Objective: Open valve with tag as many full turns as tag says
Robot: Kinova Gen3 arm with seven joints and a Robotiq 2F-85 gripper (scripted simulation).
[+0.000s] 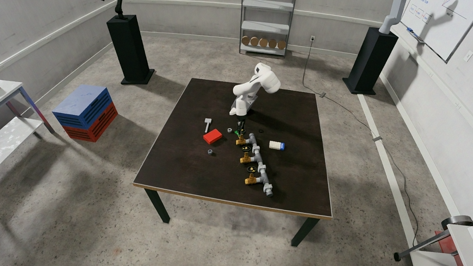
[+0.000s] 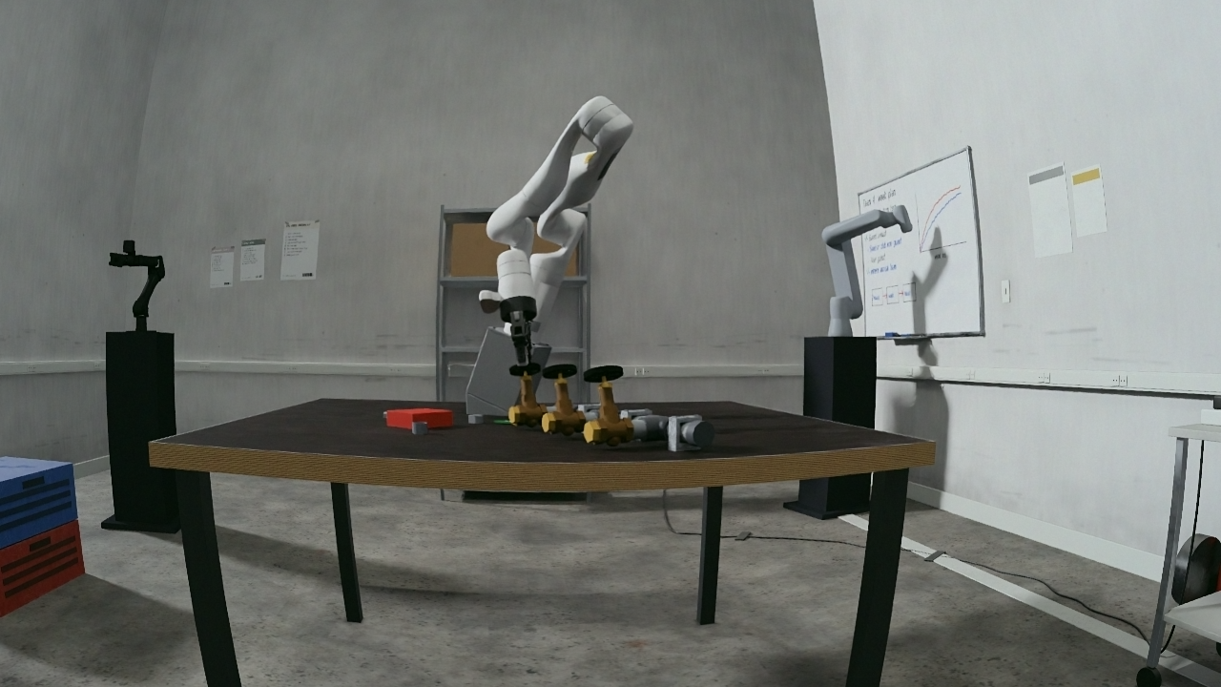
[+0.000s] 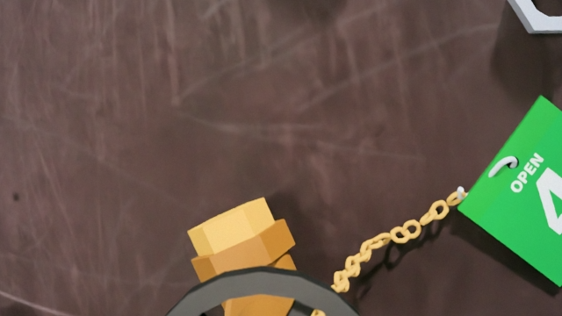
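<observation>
Now: hand 9 cm past the green tag, 2 cm to the left of it and 11 cm above it. Also, from my hand: white-and-blue box: 4 cm ahead, 27 cm to the left, 11 cm below; red block: 3 cm behind, 22 cm to the right, 10 cm below; small grey ring: 12 cm ahead, 22 cm to the right, 11 cm below.
</observation>
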